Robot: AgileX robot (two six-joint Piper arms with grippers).
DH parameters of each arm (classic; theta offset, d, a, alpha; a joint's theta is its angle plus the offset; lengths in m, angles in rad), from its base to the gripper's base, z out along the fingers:
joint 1: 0 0.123 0 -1.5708
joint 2: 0.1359 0 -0.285 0
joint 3: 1.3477 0 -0.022 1.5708
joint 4: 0 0.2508 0 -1.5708
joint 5: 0 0 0.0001 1.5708
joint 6: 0 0.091 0 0
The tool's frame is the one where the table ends.
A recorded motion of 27 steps. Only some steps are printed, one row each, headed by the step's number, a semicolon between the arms.
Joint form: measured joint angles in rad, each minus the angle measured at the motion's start. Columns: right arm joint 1, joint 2, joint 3, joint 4, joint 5, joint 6; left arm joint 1, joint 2, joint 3, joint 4, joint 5, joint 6.
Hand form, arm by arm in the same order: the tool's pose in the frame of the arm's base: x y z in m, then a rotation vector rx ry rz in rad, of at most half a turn. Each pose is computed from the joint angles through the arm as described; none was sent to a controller.
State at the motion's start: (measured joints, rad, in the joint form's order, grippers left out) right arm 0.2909 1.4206 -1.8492 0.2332 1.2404 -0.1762; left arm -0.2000 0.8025 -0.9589 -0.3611 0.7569 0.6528
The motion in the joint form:
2: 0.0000 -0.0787 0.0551 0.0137 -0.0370 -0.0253; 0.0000 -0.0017 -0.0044 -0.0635 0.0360 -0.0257
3: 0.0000 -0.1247 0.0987 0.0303 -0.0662 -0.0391; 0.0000 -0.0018 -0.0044 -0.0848 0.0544 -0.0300
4: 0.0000 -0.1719 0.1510 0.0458 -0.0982 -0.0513; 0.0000 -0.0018 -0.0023 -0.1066 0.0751 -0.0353
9: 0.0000 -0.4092 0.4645 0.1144 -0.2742 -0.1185; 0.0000 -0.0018 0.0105 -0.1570 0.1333 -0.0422
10: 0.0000 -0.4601 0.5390 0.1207 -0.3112 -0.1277; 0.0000 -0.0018 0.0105 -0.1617 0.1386 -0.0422
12: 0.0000 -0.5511 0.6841 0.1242 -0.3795 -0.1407; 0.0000 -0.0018 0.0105 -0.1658 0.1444 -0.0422
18: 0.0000 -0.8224 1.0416 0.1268 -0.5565 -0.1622; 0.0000 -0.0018 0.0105 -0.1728 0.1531 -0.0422
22: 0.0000 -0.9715 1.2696 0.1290 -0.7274 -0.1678; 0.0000 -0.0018 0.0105 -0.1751 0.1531 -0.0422
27: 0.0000 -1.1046 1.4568 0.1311 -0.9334 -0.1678; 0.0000 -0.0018 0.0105 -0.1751 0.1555 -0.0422
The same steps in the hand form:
2: 0.2313 0.0909 0.5005 -0.5684 2.1535 0.3544; 0.1370 -0.0550 0.3944 0.7017 1.9281 -0.2332
3: 0.2197 0.0886 0.5020 -0.5721 2.1174 0.3668; 0.1356 -0.0565 0.3936 0.7002 1.9412 -0.2660
4: 0.2087 0.0863 0.5011 -0.5726 2.0870 0.3783; 0.1341 -0.0582 0.3921 0.6995 1.9580 -0.3013
9: 0.1607 0.0747 0.4738 -0.5634 1.9731 0.4147; 0.1301 -0.0621 0.3858 0.7106 2.0082 -0.3861
10: 0.1518 0.0718 0.4636 -0.5554 1.9602 0.4143; 0.1297 -0.0625 0.3857 0.7122 2.0112 -0.3934
12: 0.1376 0.0664 0.4398 -0.5385 1.9497 0.4056; 0.1292 -0.0628 0.3854 0.7143 2.0146 -0.4002
18: 0.0947 0.0495 0.3773 -0.4804 1.8739 0.3740; 0.1285 -0.0634 0.3851 0.7173 2.0195 -0.4115
22: 0.0806 0.0407 0.3323 -0.4118 1.8013 0.3465; 0.1285 -0.0635 0.3852 0.7164 2.0191 -0.4141
27: 0.0712 0.0316 0.2987 -0.3231 1.6733 0.3121; 0.1283 -0.0636 0.3851 0.7180 2.0208 -0.4150

